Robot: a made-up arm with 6 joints. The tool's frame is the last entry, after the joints. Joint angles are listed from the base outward. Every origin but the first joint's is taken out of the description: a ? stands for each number. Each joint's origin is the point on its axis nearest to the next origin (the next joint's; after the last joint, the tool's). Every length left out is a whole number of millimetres.
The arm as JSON. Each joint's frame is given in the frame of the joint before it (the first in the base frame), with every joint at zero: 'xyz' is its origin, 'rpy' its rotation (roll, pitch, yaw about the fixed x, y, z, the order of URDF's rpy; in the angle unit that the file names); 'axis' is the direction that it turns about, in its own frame. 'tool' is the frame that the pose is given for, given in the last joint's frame.
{
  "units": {
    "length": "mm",
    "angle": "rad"
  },
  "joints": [
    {
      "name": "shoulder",
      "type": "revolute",
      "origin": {
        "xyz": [
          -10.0,
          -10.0,
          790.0
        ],
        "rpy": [
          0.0,
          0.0,
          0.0
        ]
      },
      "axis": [
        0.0,
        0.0,
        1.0
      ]
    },
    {
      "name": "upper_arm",
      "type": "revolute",
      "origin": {
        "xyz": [
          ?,
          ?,
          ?
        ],
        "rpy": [
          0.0,
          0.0,
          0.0
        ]
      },
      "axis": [
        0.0,
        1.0,
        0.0
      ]
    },
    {
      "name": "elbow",
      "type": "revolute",
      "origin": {
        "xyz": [
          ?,
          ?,
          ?
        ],
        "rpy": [
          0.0,
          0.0,
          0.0
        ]
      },
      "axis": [
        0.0,
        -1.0,
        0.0
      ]
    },
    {
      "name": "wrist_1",
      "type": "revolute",
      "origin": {
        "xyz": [
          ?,
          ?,
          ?
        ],
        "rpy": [
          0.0,
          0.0,
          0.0
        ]
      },
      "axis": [
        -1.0,
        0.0,
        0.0
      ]
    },
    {
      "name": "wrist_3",
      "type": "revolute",
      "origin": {
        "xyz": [
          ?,
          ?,
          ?
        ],
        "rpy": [
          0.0,
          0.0,
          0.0
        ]
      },
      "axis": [
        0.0,
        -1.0,
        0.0
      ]
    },
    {
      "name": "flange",
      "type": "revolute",
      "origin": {
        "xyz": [
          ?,
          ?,
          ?
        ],
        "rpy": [
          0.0,
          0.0,
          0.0
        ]
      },
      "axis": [
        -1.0,
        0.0,
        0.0
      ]
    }
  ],
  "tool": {
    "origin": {
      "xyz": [
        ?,
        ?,
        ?
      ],
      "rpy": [
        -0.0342,
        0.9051,
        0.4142
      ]
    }
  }
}
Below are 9 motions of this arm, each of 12 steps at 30 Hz.
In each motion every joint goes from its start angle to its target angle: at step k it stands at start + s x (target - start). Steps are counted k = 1, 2, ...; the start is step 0. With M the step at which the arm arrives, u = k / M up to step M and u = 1 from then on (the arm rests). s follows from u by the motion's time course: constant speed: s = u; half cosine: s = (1 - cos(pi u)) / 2; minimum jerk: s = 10 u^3 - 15 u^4 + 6 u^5.
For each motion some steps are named. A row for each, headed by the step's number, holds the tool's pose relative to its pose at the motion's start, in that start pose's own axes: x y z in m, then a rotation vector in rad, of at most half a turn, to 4 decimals.
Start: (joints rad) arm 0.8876 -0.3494 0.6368 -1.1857 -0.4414 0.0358
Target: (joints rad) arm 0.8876 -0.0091 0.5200 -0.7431 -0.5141 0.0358
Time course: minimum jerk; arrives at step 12
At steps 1, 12:
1: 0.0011 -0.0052 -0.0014 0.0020 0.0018 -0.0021
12: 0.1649 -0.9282 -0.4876 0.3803 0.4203 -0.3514

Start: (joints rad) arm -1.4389 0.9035 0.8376 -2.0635 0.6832 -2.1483
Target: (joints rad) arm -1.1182 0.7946 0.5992 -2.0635 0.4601 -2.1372
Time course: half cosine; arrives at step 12
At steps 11, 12:
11: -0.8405 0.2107 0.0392 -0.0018 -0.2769 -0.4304
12: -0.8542 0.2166 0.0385 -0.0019 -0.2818 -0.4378

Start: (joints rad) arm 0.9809 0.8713 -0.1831 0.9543 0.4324 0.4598
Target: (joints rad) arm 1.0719 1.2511 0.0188 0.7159 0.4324 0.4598
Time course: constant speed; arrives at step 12
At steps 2, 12:
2: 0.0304 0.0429 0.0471 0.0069 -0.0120 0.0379
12: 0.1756 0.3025 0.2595 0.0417 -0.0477 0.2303

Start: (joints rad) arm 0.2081 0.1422 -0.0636 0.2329 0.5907 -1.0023
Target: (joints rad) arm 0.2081 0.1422 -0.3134 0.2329 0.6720 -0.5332
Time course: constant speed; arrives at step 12
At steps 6, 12:
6: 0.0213 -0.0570 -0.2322 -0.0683 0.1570 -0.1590
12: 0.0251 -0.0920 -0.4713 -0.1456 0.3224 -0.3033

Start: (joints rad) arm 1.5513 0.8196 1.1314 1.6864 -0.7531 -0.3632
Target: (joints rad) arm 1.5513 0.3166 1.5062 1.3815 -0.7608 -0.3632
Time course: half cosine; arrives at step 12
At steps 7, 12:
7: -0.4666 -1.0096 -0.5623 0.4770 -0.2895 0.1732
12: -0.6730 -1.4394 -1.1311 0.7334 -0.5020 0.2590

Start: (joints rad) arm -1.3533 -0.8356 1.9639 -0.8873 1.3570 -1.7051
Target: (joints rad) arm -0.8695 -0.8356 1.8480 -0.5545 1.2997 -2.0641
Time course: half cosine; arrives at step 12
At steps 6, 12:
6: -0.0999 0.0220 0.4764 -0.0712 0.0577 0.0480
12: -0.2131 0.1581 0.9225 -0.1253 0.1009 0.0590

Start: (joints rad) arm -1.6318 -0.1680 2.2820 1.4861 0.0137 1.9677
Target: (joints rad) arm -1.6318 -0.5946 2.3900 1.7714 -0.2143 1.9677
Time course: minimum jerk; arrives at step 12
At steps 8, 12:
8: 0.7516 0.3591 -0.5423 -0.2948 0.3741 0.1941
12: 0.8990 0.4770 -0.7276 -0.3758 0.4668 0.2659

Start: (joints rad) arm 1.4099 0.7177 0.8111 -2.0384 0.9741 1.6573
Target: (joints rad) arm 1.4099 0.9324 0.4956 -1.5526 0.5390 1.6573
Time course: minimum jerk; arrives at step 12
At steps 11, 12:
11: 0.9184 -0.3360 -0.4995 -0.6253 0.3178 -0.3013
12: 0.9222 -0.3384 -0.5031 -0.6287 0.3203 -0.3022

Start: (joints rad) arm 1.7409 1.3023 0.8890 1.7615 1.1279 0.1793
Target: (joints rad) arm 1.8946 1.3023 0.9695 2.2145 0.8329 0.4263
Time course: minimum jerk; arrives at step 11
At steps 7, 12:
7: 0.0246 -0.2337 0.1536 -0.4835 0.2445 -0.1181
12: 0.0249 -0.3168 0.2065 -0.6503 0.3335 -0.1804

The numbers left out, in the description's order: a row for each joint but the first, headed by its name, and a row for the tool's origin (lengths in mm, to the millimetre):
upper_arm: 240.0 40.0 0.0
elbow: 10.0 0.0 610.0
wrist_1: 1860.0 0.0 100.0
wrist_3: 0.0 0.0 -30.0
flange: 110.0 0.0 0.0
tool: 0.0 30.0 30.0

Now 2 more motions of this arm.
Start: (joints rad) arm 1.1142 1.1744 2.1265 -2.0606 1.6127 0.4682
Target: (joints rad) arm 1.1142 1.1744 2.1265 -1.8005 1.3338 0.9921
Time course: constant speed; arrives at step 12
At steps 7, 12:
7: 0.0179 0.0275 -0.0100 -0.3366 0.1676 -0.0687
12: 0.0280 0.0456 -0.0230 -0.5999 0.2542 -0.1349

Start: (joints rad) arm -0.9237 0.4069 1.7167 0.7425 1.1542 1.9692
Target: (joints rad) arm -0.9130 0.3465 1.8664 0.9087 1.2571 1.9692
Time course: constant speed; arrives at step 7
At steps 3, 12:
3: 0.1756 -0.0714 -0.0093 0.0452 0.0449 -0.1271
12: 0.4009 -0.1769 -0.0428 0.0967 0.1018 -0.2978

